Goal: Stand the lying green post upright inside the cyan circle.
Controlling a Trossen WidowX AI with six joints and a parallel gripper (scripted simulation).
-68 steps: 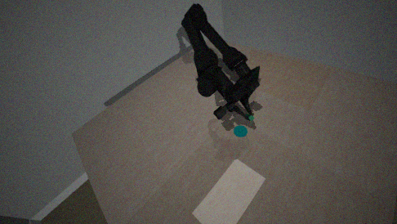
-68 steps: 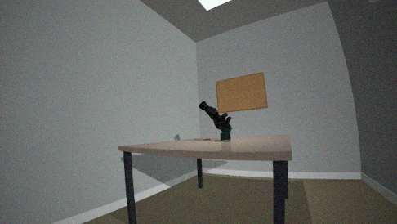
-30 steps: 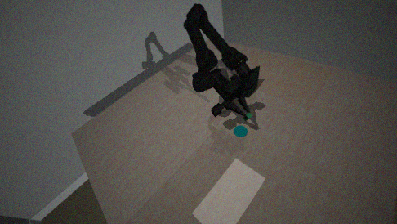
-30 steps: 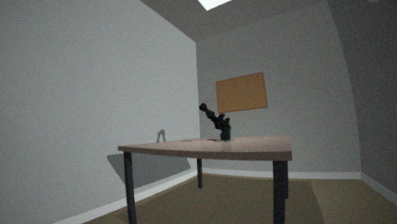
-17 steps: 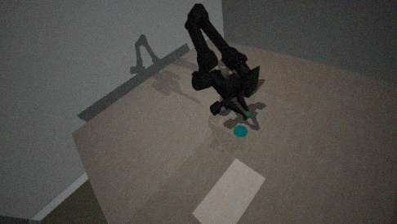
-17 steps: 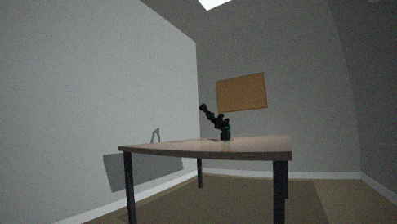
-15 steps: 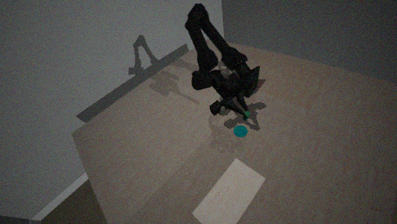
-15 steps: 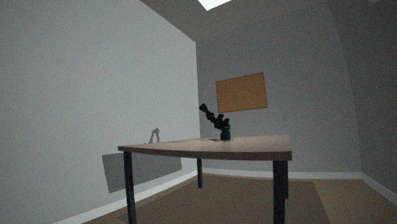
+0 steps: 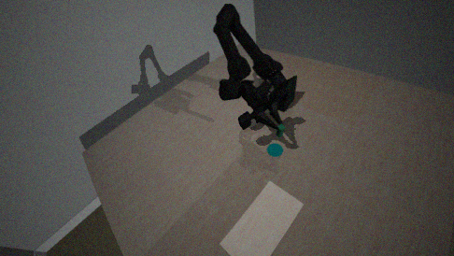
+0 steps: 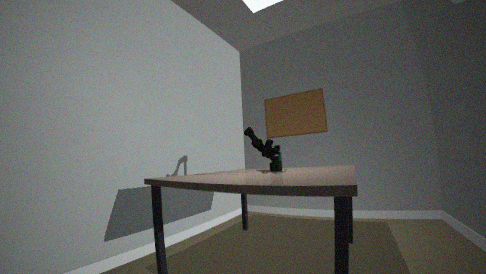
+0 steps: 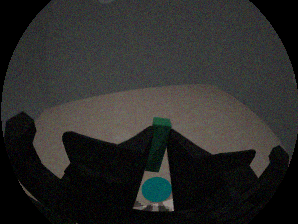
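The cyan circle lies 15 cm below my gripper tip, 2 cm to the right of it and 1 cm behind it. Round my gripper tip: green post: 2 cm below.
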